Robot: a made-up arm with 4 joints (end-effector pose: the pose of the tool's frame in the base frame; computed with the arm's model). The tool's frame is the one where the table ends. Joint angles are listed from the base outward.
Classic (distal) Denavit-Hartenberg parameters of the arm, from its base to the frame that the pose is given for. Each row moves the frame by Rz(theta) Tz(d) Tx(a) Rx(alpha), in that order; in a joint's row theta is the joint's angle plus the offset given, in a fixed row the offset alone. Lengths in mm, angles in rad.
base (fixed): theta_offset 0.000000  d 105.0  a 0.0  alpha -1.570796
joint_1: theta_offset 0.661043  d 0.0  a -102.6  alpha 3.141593
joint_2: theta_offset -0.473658  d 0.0  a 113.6  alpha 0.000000
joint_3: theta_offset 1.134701  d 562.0  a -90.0  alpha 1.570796
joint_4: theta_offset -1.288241  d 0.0  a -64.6  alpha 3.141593
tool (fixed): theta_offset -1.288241  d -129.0  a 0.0  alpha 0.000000
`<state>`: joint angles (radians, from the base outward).
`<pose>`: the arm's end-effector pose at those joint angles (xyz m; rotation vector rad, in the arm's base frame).
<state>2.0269 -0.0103 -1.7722 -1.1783</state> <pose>0.0896 -0.6024 0.2302 -1.4129 -2.1142 0.4901</pose>
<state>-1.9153 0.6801 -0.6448 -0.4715</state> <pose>0.1292 -0.6255 0.0959 -0.4586 -1.9091 0.3107</pose>
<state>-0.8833 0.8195 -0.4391 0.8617</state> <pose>0.0737 -0.5887 -0.0373 0.5425 -1.1803 -0.7412</pose>
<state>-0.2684 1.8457 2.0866 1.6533</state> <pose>-0.0703 -0.5389 0.4328 -1.6508 1.5199 -0.9663</pose>
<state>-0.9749 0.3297 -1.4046 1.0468</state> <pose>-0.1505 -0.5774 -0.0206 -0.0523 0.0907 -1.0459</pose>
